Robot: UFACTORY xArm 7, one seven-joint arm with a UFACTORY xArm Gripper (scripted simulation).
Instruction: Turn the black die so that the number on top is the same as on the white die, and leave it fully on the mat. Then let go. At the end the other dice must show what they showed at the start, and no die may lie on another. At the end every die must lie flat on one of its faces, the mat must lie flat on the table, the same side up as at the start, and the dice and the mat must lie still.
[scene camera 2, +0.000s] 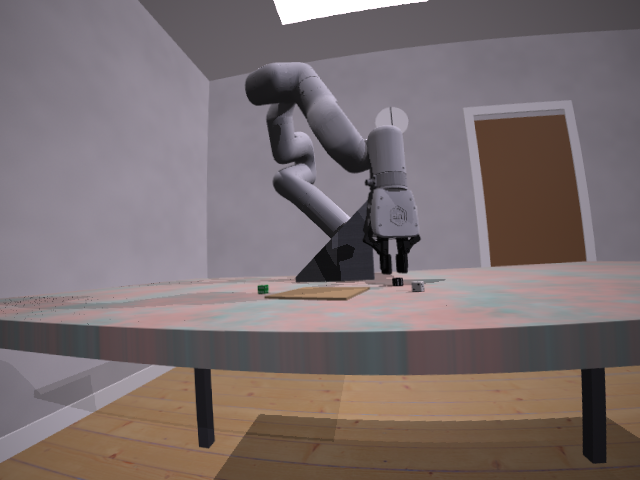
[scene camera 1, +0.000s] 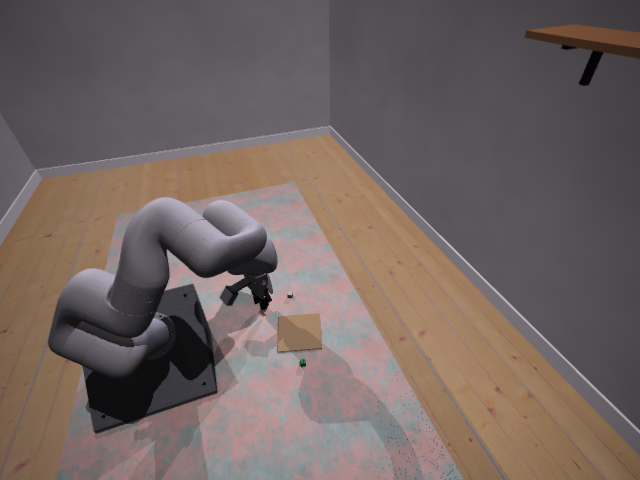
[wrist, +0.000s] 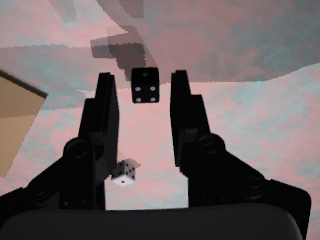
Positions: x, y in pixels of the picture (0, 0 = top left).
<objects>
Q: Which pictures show my gripper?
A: Scene camera 2, scene camera 1 and the wrist view: all of them.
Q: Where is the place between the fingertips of my gripper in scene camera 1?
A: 261, 304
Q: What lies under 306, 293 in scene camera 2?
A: A tan mat.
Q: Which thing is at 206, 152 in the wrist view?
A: My gripper.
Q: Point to a black die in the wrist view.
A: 145, 86
</objects>
